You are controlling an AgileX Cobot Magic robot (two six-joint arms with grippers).
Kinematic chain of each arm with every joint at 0, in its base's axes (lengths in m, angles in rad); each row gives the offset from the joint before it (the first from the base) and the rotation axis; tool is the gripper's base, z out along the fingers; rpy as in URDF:
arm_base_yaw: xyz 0 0 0.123 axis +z
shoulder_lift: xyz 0 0 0 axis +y
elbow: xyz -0.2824 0 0.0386 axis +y
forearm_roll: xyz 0.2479 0 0.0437 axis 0.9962 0 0.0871
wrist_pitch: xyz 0 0 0 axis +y
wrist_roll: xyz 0.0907 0 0.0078 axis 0.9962 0 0.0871
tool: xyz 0 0 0 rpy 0 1.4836 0
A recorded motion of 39 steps. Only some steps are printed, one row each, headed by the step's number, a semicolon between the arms.
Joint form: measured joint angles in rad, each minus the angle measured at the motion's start. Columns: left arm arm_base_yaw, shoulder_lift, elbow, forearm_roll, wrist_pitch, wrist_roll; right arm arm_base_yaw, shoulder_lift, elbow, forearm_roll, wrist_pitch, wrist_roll.
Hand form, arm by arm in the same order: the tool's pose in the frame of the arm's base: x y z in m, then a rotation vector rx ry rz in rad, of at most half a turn. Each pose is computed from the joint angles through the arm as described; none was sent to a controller.
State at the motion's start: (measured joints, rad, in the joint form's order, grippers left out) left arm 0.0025 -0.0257 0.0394 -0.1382 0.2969 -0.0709; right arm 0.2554 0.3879 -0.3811 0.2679 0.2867 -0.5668
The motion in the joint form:
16: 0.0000 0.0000 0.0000 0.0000 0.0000 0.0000; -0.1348 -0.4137 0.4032 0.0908 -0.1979 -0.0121
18: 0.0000 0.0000 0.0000 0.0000 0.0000 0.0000; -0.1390 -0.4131 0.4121 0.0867 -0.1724 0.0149
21: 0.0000 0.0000 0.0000 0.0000 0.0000 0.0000; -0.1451 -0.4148 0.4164 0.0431 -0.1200 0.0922
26: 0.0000 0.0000 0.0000 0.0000 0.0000 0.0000; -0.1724 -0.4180 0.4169 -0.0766 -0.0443 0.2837
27: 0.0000 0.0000 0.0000 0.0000 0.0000 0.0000; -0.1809 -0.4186 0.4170 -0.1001 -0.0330 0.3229
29: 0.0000 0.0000 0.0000 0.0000 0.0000 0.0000; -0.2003 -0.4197 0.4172 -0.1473 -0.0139 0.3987
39: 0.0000 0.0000 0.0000 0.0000 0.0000 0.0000; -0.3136 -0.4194 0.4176 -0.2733 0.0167 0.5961
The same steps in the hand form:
16: 0.0539 -0.0036 0.1746 -0.1554 1.7882 -0.1799; 0.0547 0.0095 0.1995 -0.2902 1.5362 -0.0551
18: 0.0539 -0.0036 0.1746 -0.1554 1.7882 -0.1799; 0.0550 0.0101 0.1943 -0.2815 1.5717 -0.0330
21: 0.0539 -0.0036 0.1746 -0.1554 1.7882 -0.1799; 0.0547 0.0107 0.1882 -0.2669 1.6290 -0.0018
26: 0.0539 -0.0036 0.1746 -0.1554 1.7882 -0.1799; 0.0540 0.0087 0.1811 -0.1890 1.7170 0.0289
27: 0.0539 -0.0036 0.1746 -0.1554 1.7882 -0.1799; 0.0539 0.0079 0.1800 -0.1661 1.7311 0.0314
29: 0.0539 -0.0036 0.1746 -0.1554 1.7882 -0.1799; 0.0537 0.0059 0.1781 -0.1176 1.7549 0.0308
39: 0.0539 -0.0036 0.1746 -0.1554 1.7882 -0.1799; 0.0533 -0.0033 0.1750 0.0749 1.7905 -0.0259

